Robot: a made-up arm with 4 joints.
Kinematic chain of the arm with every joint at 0, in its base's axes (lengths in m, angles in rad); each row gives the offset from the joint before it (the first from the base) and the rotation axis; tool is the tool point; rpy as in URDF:
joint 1: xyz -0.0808 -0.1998 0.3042 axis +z
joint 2: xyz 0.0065 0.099 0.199 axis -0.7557 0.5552 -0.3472
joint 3: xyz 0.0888 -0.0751 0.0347 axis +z
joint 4: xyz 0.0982 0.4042 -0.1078 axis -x
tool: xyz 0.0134 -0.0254 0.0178 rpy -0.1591 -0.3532 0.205
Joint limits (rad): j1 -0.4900..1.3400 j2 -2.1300..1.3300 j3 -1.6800..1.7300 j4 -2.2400..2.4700
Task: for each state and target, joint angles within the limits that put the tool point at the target. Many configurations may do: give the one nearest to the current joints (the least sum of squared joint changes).
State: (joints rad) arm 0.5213 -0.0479 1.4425 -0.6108
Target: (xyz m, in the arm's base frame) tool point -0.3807 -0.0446 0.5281
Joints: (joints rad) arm 0.1707 0.8508 1.5833 -0.4969
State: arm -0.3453 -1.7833 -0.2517 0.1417
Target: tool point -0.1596 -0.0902 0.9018
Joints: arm 0.0305 -1.8570 -0.2917 0.3642
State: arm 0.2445 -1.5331 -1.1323 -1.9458
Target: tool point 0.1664 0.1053 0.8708
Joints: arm 0.4157 -1.4626 -1.1248 -2.0646
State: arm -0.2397 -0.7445 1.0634 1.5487
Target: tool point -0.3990 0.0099 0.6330
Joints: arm 0.3305 -1.2897 0.6238 1.4479
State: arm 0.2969 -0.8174 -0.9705 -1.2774
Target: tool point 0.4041 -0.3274 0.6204
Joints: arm -0.4900 -0.7988 -1.3728 -0.7453
